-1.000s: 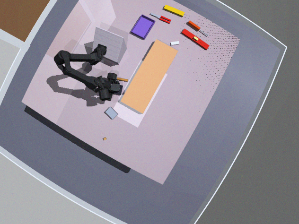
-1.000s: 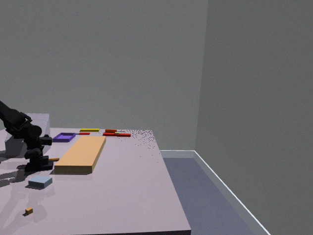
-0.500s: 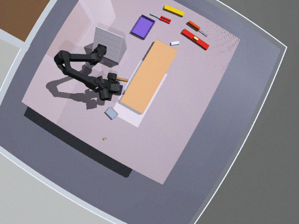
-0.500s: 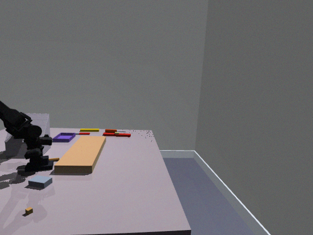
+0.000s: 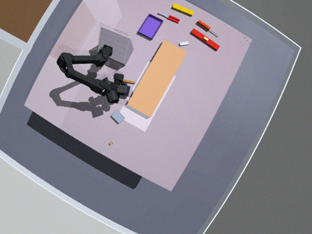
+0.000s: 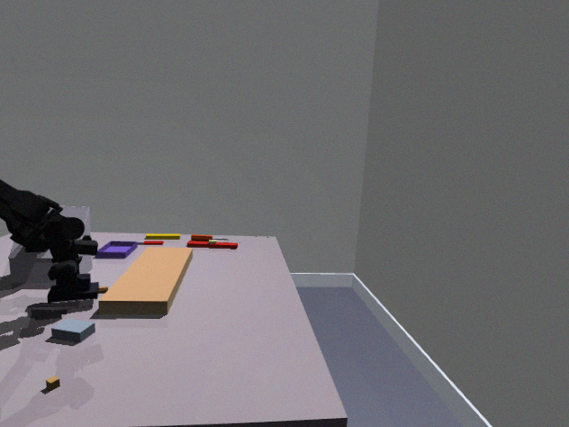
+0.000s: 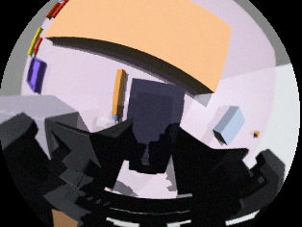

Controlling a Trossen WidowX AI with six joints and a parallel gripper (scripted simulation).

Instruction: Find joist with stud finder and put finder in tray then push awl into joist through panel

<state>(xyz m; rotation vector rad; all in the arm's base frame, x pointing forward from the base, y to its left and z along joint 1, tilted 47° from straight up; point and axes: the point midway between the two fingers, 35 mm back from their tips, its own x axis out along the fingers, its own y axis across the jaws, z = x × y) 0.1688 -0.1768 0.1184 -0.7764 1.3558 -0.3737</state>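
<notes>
The awl is 70 mm to the left of my gripper tip, 40 mm below it and 10 mm behind it. Round my gripper tip: grey-blue block (180 mm to the right, 40 mm below, 40 mm ahead); small orange cube (370 mm to the right, 70 mm ahead, 40 mm below); stud finder (20 mm behind, 20 mm above, 10 mm to the right).
</notes>
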